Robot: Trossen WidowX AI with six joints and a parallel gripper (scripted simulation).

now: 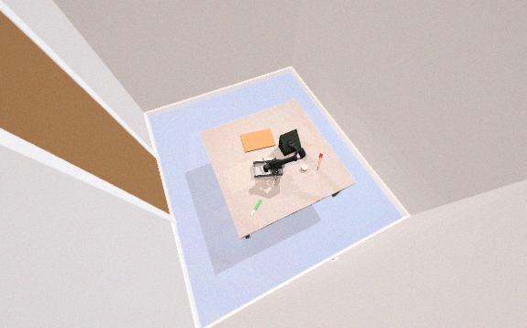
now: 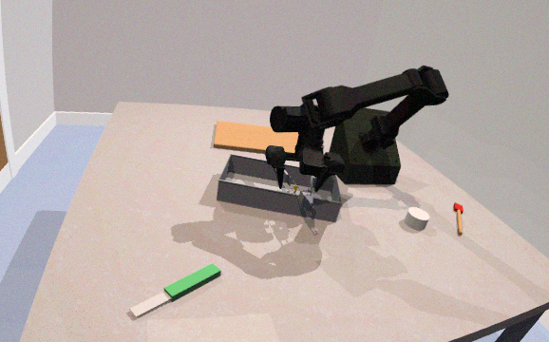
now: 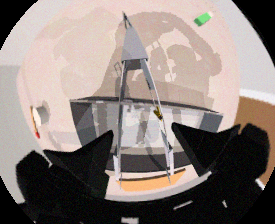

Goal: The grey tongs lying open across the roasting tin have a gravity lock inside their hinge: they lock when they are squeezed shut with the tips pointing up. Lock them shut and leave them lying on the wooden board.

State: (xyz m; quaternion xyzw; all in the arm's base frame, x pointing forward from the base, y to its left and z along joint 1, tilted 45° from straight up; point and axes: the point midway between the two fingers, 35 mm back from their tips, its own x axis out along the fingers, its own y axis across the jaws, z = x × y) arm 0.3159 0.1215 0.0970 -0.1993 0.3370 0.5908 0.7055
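Right now the grey roasting tin is 6 cm to the right of my gripper tip, 2 cm below it and 2 cm ahead of it. Also, from my gripper tip: red-headed tool 54 cm behind, 13 cm to the left, 5 cm below; then wooden board 44 cm to the right, 7 cm behind, 4 cm below; then white puck 33 cm behind, 13 cm to the left, 3 cm below.
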